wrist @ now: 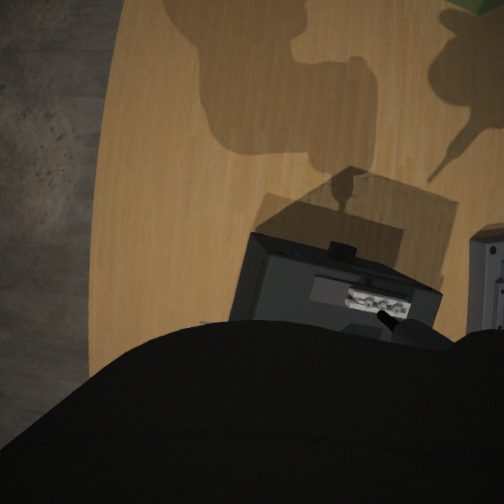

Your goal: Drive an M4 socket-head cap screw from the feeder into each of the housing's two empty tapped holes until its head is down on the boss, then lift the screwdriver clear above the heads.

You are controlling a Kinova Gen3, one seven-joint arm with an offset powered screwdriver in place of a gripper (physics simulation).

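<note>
The dark grey feeder box (330, 285) stands on the wooden table in the middle of the wrist view. A pale slot (377, 303) on its top holds several screws. The black screwdriver body (250, 415) fills the lower part of the frame. Its dark bit tip (387, 320) sits just beside the lower right end of the slot. I cannot tell whether a screw is on the bit. The light grey housing (487, 280) shows only as a strip at the right edge; its tapped holes cannot be made out.
The table's left edge curves down at the left, with the dark grey floor (45, 200) beyond it. A green object's corner (477, 6) shows at the top right. Arm and tool shadows lie across the wood behind the feeder.
</note>
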